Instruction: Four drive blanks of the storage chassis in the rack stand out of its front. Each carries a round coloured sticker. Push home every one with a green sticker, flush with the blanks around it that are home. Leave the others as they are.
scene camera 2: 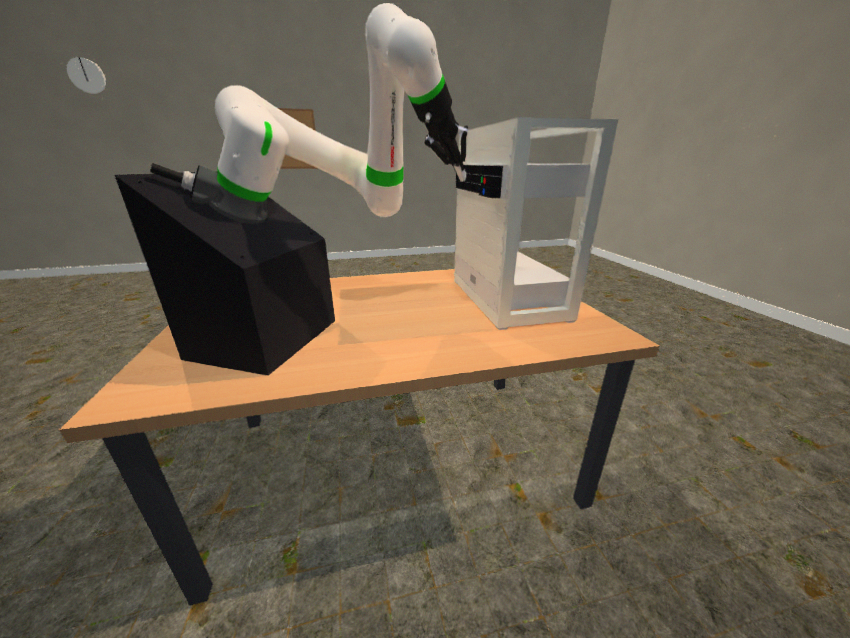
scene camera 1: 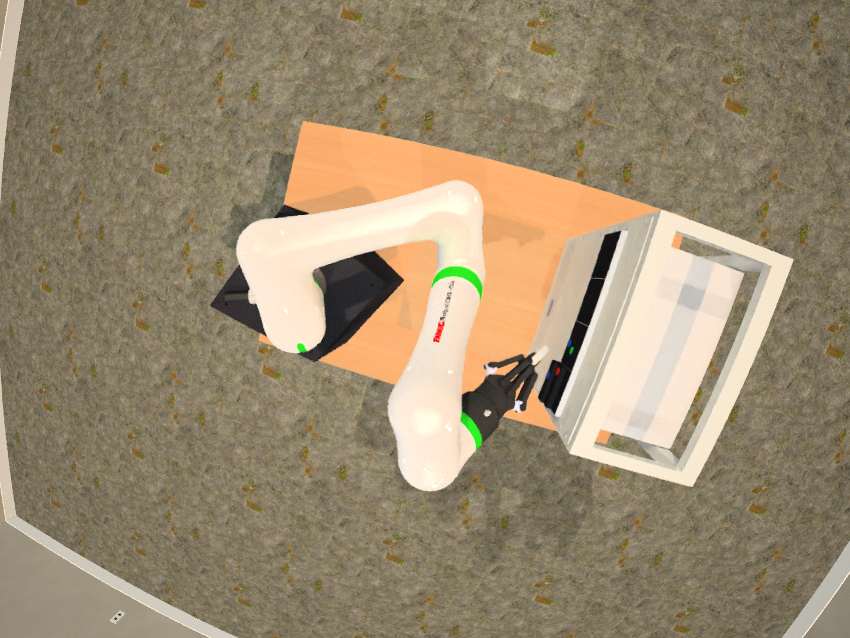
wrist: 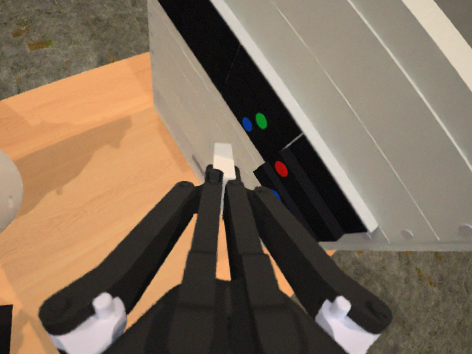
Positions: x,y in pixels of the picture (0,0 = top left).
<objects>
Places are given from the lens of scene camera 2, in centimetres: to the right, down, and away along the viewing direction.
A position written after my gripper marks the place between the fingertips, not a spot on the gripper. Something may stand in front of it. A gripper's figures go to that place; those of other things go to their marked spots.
my gripper (scene camera 2: 463,177): 12, -44, 106
white rack (scene camera 2: 489,268): 22, -17, 113
</objects>
